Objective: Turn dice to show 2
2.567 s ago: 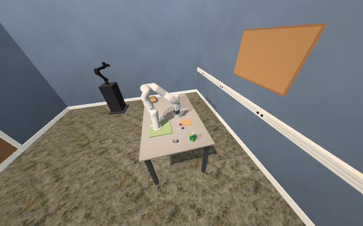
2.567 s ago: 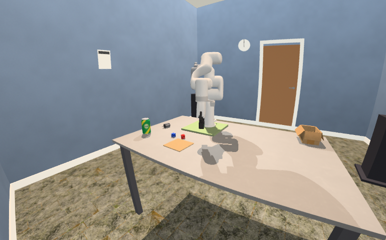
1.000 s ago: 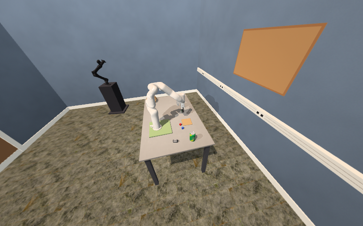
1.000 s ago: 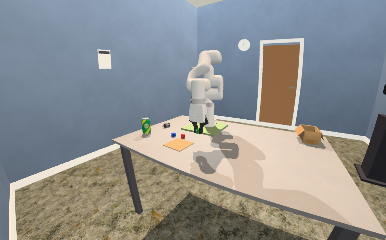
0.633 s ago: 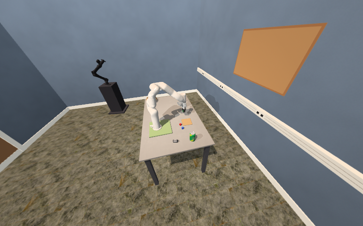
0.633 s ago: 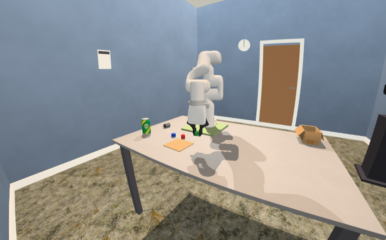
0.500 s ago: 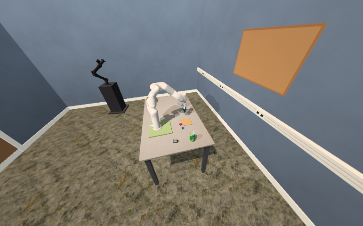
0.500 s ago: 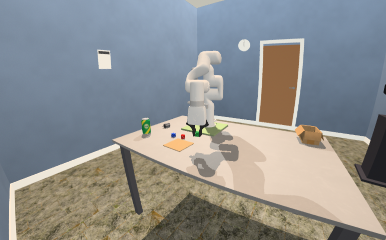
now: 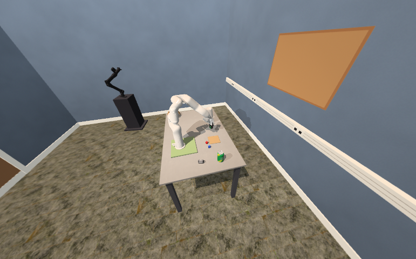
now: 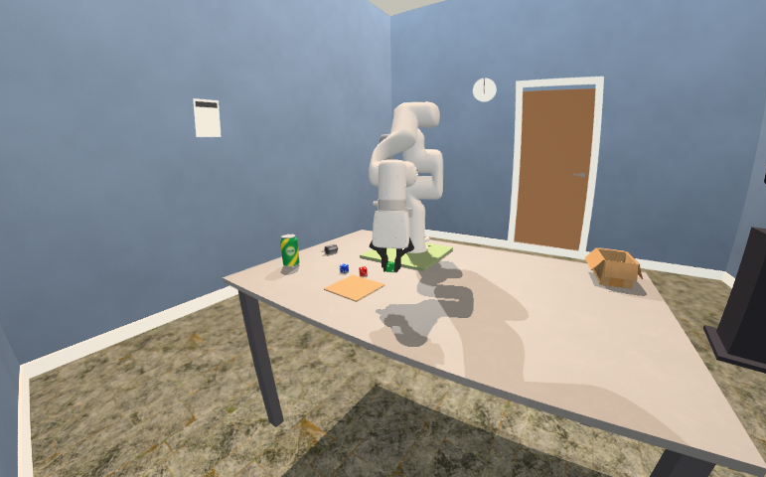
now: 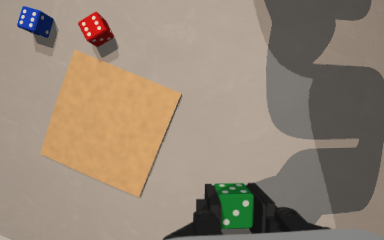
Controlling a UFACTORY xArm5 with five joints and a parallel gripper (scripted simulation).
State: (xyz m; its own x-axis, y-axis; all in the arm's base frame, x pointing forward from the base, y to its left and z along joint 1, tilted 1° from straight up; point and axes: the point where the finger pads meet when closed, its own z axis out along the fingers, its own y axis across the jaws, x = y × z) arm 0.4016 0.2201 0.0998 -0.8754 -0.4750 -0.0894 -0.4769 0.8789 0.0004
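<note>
Right now the green die is 10 mm below my hand. The rest, counted from my hand: blue die: 270 mm to the right, 100 mm below, 50 mm behind; red die: 200 mm to the right, 100 mm below, 70 mm behind; mat: 140 mm to the right, 110 mm below, 20 mm ahead.
</note>
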